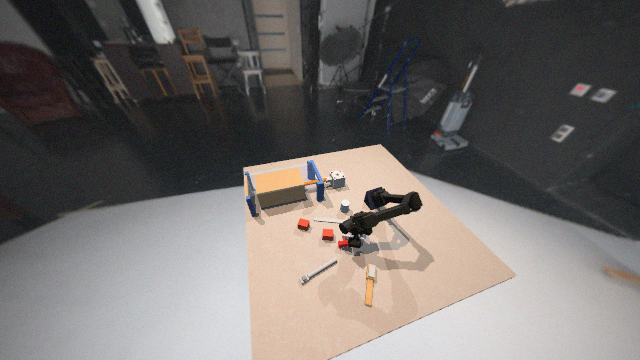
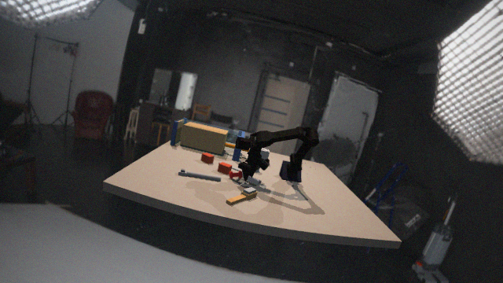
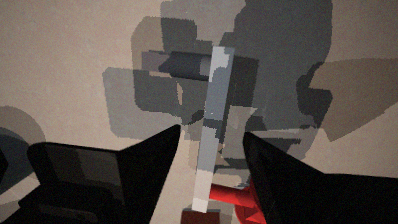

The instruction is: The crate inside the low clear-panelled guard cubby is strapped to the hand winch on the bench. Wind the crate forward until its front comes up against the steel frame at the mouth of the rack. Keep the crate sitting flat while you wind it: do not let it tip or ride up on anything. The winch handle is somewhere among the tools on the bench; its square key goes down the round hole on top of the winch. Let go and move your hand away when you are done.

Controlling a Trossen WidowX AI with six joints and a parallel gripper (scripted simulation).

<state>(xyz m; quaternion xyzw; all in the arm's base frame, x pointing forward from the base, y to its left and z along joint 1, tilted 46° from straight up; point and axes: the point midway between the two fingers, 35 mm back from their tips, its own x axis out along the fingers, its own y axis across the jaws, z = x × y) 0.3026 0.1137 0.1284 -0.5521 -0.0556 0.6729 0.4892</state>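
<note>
Right now my gripper tip is 10 mm below the winch handle and 10 mm short of it. The rest, counted from my gripper tip: red knob (60 mm ahead, 20 mm above); then thin grey rod (180 mm to the right, 50 mm ahead, 10 mm below); then orange-handled brush (230 mm to the left, 60 mm ahead, 10 mm above).
</note>
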